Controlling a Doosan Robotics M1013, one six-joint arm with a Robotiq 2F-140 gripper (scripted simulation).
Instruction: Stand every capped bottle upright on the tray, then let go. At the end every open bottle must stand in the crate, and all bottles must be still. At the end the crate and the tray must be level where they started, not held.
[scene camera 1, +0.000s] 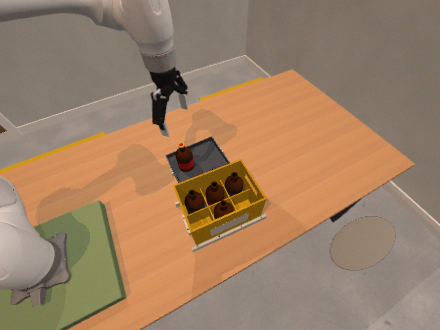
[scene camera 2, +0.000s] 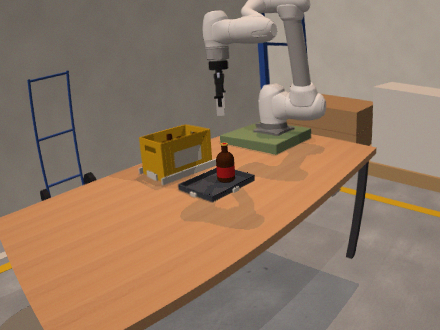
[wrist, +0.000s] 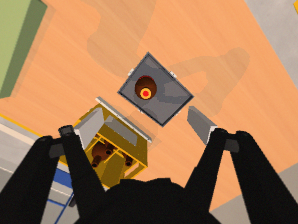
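Scene camera 1 gives me a tray (scene camera 1: 207, 155), a crate (scene camera 1: 248, 205) and my gripper (scene camera 1: 175, 121). In scene camera 2 I can see the crate (scene camera 2: 176, 155) and the tray (scene camera 2: 206, 185). As for the wrist view, that has my gripper (wrist: 145, 114), along with the tray (wrist: 171, 97) and the crate (wrist: 110, 171).
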